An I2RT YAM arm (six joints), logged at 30 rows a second.
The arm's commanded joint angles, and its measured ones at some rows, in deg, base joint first. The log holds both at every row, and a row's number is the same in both.
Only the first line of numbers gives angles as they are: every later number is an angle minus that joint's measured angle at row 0.
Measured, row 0: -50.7 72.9 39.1 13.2 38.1 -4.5
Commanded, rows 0 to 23: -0.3 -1.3 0.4 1.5 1.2 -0.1; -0.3 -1.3 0.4 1.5 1.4 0.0; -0.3 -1.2 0.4 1.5 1.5 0.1; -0.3 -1.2 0.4 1.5 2.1 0.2; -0.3 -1.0 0.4 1.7 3.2 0.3; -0.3 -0.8 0.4 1.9 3.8 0.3; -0.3 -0.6 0.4 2.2 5.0 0.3; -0.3 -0.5 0.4 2.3 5.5 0.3; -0.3 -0.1 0.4 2.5 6.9 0.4; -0.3 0.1 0.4 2.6 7.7 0.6; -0.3 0.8 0.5 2.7 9.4 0.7; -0.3 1.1 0.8 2.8 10.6 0.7; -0.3 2.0 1.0 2.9 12.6 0.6; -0.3 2.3 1.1 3.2 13.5 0.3; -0.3 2.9 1.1 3.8 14.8 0.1; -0.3 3.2 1.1 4.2 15.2 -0.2; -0.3 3.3 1.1 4.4 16.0 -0.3; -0.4 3.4 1.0 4.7 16.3 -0.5; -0.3 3.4 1.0 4.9 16.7 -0.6; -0.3 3.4 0.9 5.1 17.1 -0.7; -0.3 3.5 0.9 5.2 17.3 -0.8; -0.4 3.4 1.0 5.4 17.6 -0.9; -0.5 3.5 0.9 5.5 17.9 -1.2; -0.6 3.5 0.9 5.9 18.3 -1.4
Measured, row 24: -0.1 3.8 0.1 3.6 15.0 -0.6
